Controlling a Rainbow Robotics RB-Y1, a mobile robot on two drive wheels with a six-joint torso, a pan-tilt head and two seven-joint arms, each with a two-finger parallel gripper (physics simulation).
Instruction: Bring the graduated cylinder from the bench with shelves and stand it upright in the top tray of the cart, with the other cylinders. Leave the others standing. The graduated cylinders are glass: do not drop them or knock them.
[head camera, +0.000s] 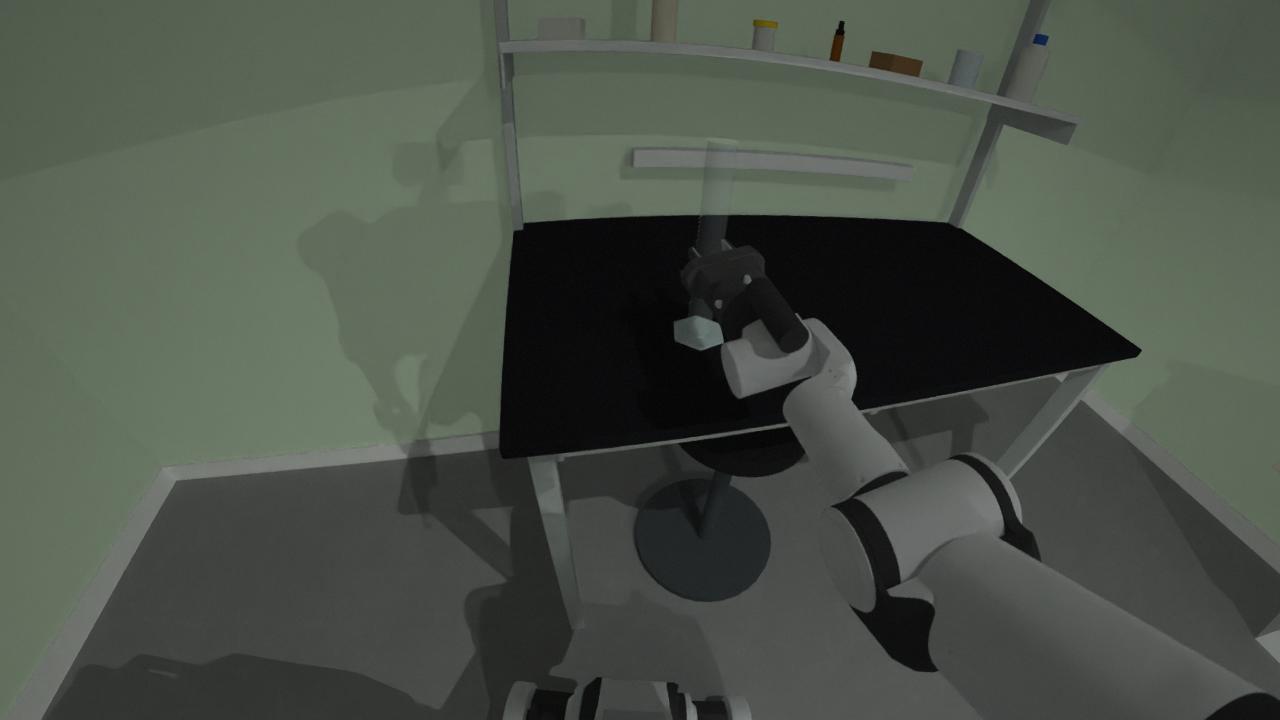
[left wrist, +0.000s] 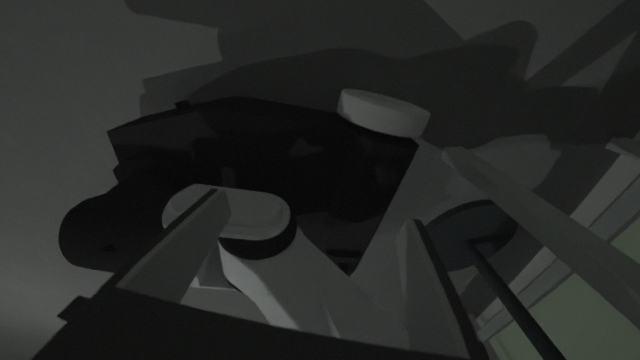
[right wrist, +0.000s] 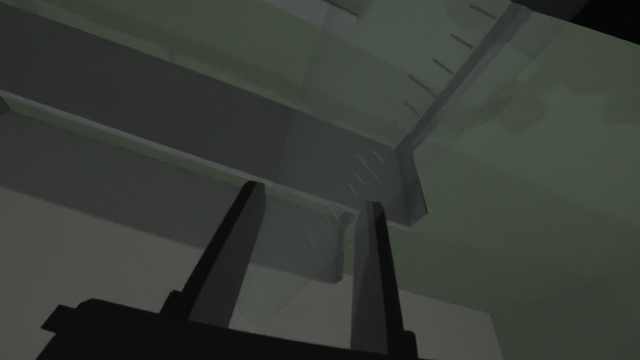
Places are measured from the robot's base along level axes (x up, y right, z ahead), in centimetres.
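Pixels of known places: left gripper, fingertip midpoint: (left wrist: 311, 215); right gripper, fingertip midpoint: (head camera: 707, 248) (right wrist: 312, 203).
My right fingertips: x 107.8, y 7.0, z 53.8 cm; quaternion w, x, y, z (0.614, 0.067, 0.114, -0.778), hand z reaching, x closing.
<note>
Ahead of a thing's pixels: the offset from my right fingertips to its top centre. Level surfaces: height alone.
The graduated cylinder {dy +0.2, dx +17.3, dz -0.7 cm} (head camera: 717, 188) (right wrist: 370, 165) is tall, clear glass with scale marks and a pale, angular foot. In the head view it is upright at the middle of the black bench top {dx -16.3 cm} (head camera: 581, 376); whether its foot touches the top is hard to tell. My right gripper (head camera: 711, 246) (right wrist: 312, 203) is shut on the cylinder, with one finger on each side of the glass below its upper part. The gripper hides part of the lower tube in the head view. My left gripper (left wrist: 311, 215) is open, with no object between its fingers. The cart and the other cylinders do not show.
A shelf (head camera: 716, 51) above the bench holds bottles, jars and a brown box {dy +50.2, dx +33.5, dz +57.7 cm} (head camera: 895, 63). A pale rail (head camera: 823, 163) runs along the wall behind the cylinder. A round-based stool (head camera: 702, 546) (left wrist: 465, 220) stands under the bench's front edge.
</note>
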